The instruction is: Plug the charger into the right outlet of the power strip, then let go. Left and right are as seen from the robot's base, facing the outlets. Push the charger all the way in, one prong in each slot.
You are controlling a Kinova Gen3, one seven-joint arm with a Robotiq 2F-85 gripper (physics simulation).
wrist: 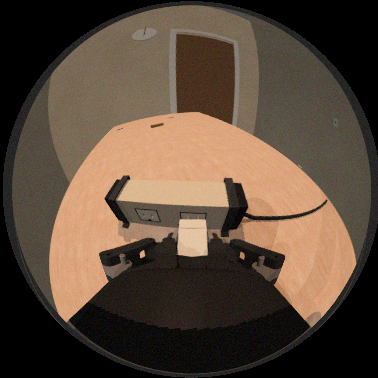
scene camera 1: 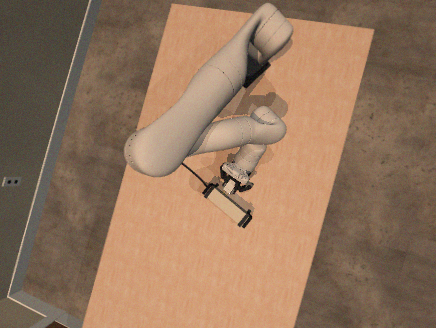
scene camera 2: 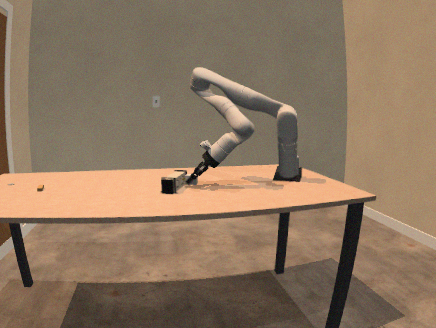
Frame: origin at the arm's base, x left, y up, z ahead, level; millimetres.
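Seen in the pictures: gripper, fingertip midpoint: [wrist: 192, 236] [scene camera 1: 228, 189] [scene camera 2: 187, 182]; arm's base, origin of the base link: [scene camera 2: 288, 172].
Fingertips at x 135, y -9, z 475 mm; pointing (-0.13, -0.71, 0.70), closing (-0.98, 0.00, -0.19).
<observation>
Pixels of each thing's middle, then the offset from my fingertips to it. "*": a spot on its surface instead. Level surfaces: height alone.
- white charger, body centre: [wrist: 192, 238] [scene camera 1: 229, 187] dy +14, dx +2, dz -10 mm
- right outlet, surface spot: [wrist: 187, 215] * dy +17, dx +2, dz +22 mm
- power strip, body centre: [wrist: 171, 203] [scene camera 1: 227, 204] [scene camera 2: 175, 180] dy +11, dx +21, dz +51 mm
- left outlet, body centre: [wrist: 149, 208] dy +9, dx +55, dz +48 mm
- black cable, surface spot: [wrist: 287, 217] * dy -14, dx -184, dz -8 mm
- small orange-brown block, body centre: [scene camera 2: 40, 188] [wrist: 156, 124] dy -12, dx +90, dz +676 mm
- table, its level: dy -19 mm
The white charger [scene camera 1: 229, 187] [wrist: 192, 239] is between the fingers of my gripper [scene camera 1: 236, 186] [wrist: 192, 236], which is shut on it. In the wrist view its two prongs show as small gold bits at its far end, in front of the right outlet [wrist: 186, 215] of the power strip [scene camera 1: 226, 204] [scene camera 2: 176, 181] [wrist: 172, 192]. A gap between the charger body and the outlet face still shows; whether the prong tips are in the slots I cannot tell. The left outlet [wrist: 148, 215] shows uncovered. The power strip lies on the table, its outlet face toward the gripper.
A black cable [scene camera 1: 195, 174] [wrist: 287, 217] runs from the strip's right end in the wrist view. Black end caps [wrist: 234, 205] flank the strip and stick out a little. A small orange-brown block [scene camera 2: 40, 188] [wrist: 157, 125] lies far off on the table [scene camera 1: 165, 280] [scene camera 2: 100, 200].
</observation>
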